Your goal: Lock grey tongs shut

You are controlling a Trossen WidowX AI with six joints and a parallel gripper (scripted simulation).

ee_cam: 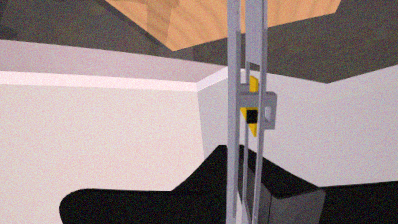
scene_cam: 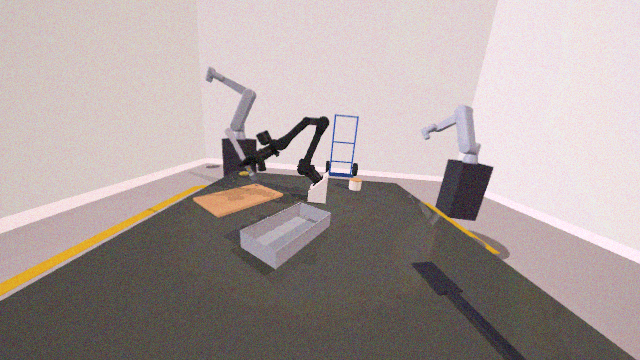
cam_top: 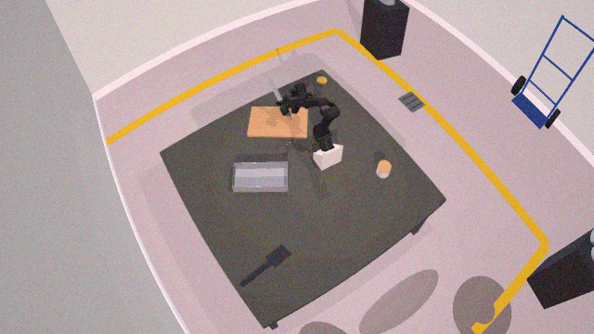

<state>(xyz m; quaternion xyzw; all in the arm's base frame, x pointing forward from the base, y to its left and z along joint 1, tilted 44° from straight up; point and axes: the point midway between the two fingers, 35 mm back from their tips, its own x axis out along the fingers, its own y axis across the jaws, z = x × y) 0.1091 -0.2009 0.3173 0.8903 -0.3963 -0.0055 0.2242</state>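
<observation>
My gripper tip is 3 cm past the yellow slider, 4 cm to the right of it and 2 cm above it. Also, from my gripper tip: wooden board: 1 cm to the left, 16 cm below; then orange disc: 43 cm behind, 20 cm to the right, 16 cm below; then roasting tin: 26 cm ahead, 34 cm to the left, 14 cm below.
</observation>
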